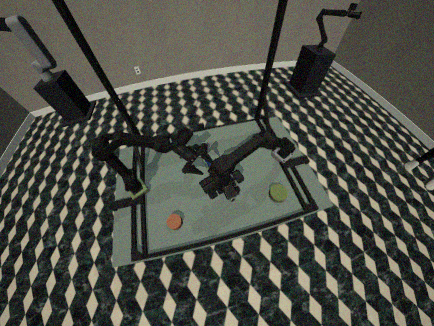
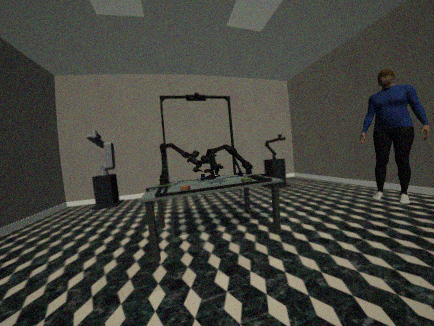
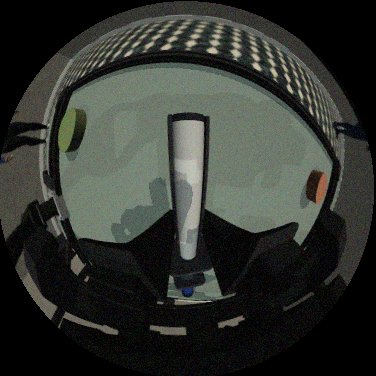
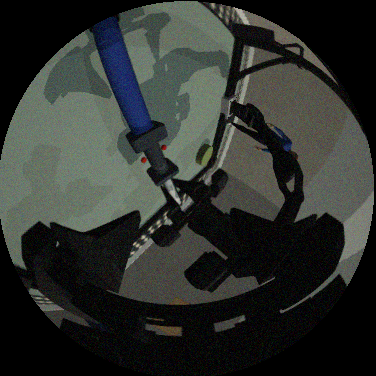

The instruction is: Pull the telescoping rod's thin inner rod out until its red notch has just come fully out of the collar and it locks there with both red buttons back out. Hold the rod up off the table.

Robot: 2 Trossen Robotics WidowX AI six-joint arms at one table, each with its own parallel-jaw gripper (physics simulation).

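The telescoping rod has a blue outer tube (image 4: pixel 121 79) (image 1: pixel 208 163), dark collars (image 4: pixel 147 137) and a thin white inner rod (image 3: pixel 187 182) (image 4: pixel 172 191). Two red buttons (image 4: pixel 143 160) (image 4: pixel 163 147) stick out beside the dark piece between the collars. I see no red notch. My left gripper (image 3: pixel 186 212) (image 1: pixel 227 191) is shut on the thin white rod and holds the rod tilted, off the table (image 1: pixel 209 226). My right gripper (image 1: pixel 193 169) is open and empty, a short way from the blue tube and not touching it.
A green puck (image 1: pixel 278 192) (image 3: pixel 71 129) (image 4: pixel 204 155) lies at the table's right. An orange puck (image 1: pixel 174 221) (image 3: pixel 316 187) lies at the front left. Black frame rails run along the table edges, with two upright posts at the back.
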